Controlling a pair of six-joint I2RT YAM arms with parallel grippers.
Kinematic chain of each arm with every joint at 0, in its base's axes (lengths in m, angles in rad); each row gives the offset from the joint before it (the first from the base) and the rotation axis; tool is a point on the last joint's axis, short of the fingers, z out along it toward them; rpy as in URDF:
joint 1: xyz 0 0 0.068 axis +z
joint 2: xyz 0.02 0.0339 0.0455 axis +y
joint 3: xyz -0.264 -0.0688 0 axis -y
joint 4: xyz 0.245 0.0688 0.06 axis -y
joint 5: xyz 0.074 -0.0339 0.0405 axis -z
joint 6: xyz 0.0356 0 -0.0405 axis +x
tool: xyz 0 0 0 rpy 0 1.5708 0
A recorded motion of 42 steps. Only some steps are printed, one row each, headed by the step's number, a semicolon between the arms.
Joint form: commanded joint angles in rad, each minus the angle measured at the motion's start. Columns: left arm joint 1, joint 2, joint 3, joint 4, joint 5, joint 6; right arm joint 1, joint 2, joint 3, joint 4, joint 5, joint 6.
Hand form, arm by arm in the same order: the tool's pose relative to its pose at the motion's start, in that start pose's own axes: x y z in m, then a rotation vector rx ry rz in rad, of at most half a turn. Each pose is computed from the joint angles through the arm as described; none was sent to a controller.
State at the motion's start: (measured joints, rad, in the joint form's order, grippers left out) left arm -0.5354 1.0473 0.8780 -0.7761 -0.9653 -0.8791; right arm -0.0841 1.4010 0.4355 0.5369 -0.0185 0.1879
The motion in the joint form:
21: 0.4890 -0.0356 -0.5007 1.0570 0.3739 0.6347; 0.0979 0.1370 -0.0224 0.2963 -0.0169 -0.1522
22: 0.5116 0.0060 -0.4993 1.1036 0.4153 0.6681; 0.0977 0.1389 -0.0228 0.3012 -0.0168 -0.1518
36: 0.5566 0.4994 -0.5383 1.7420 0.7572 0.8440; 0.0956 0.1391 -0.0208 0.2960 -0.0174 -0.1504
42: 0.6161 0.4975 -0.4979 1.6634 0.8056 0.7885; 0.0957 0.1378 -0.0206 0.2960 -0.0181 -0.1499
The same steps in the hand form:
21: 0.0347 0.0510 0.1017 0.0766 -0.1854 0.0159; 0.0098 0.0260 0.0146 -0.1232 -0.1230 -0.1900
22: 0.0345 0.0501 0.1092 0.0943 -0.1828 0.0412; 0.0098 0.0259 0.0147 -0.1233 -0.1256 -0.1895
36: 0.0697 0.0230 0.1677 0.3916 -0.2379 0.1895; 0.0096 0.0254 0.0151 -0.1216 -0.1223 -0.1875
42: 0.0610 0.0305 0.1789 0.3833 -0.1889 0.1326; 0.0092 0.0255 0.0149 -0.1226 -0.1237 -0.1870

